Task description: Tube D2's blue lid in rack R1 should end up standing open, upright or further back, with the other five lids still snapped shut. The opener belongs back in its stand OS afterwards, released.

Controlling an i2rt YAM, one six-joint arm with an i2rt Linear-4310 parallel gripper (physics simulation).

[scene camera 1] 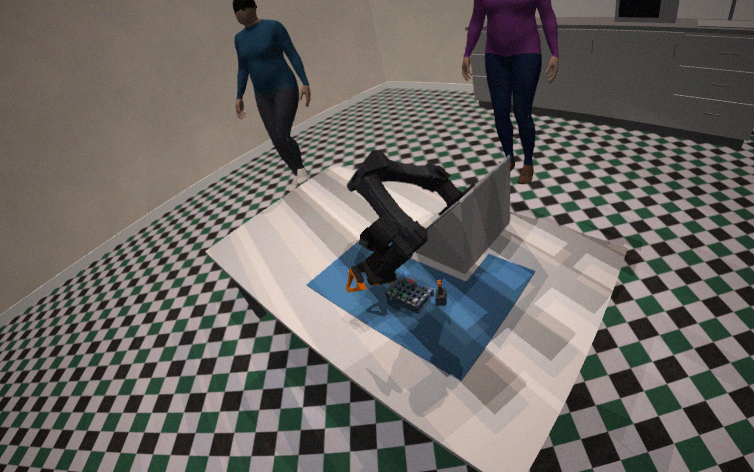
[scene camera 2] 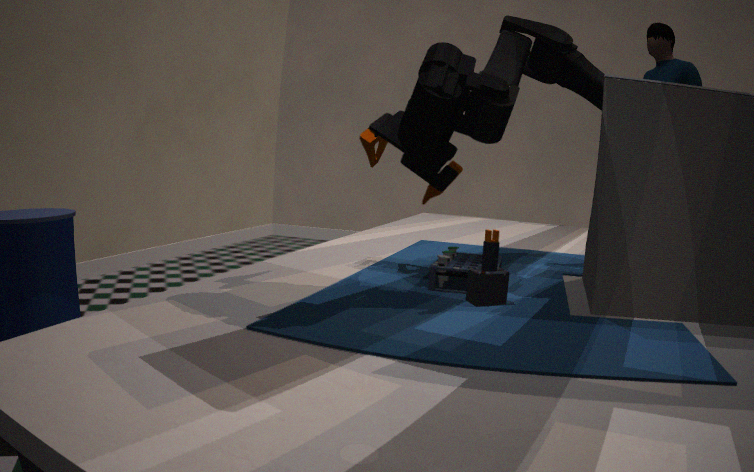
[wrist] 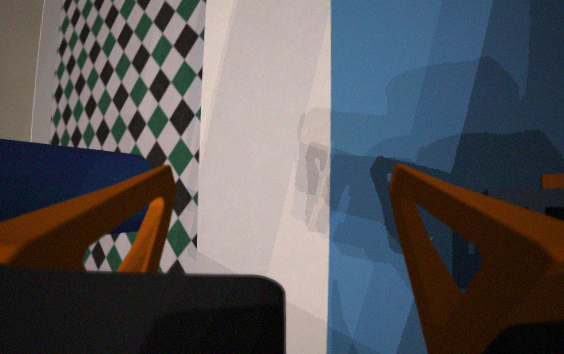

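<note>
Rack R1 sits on the blue mat. It holds small tubes, with a green lid, a whitish lid and a reddish lid visible. Tube D2's blue lid cannot be made out, and the lids' states are too small to tell. The opener, dark with two orange prongs on top, stands upright in its dark stand OS, beside the rack. My gripper is open and empty, high above the mat and to the rack's left in scene camera 1.
The blue mat lies on the pale table. A tall grey panel stands beside the arm. A dark blue drum-like object is at the left. Two people stand beyond the table in scene camera 1.
</note>
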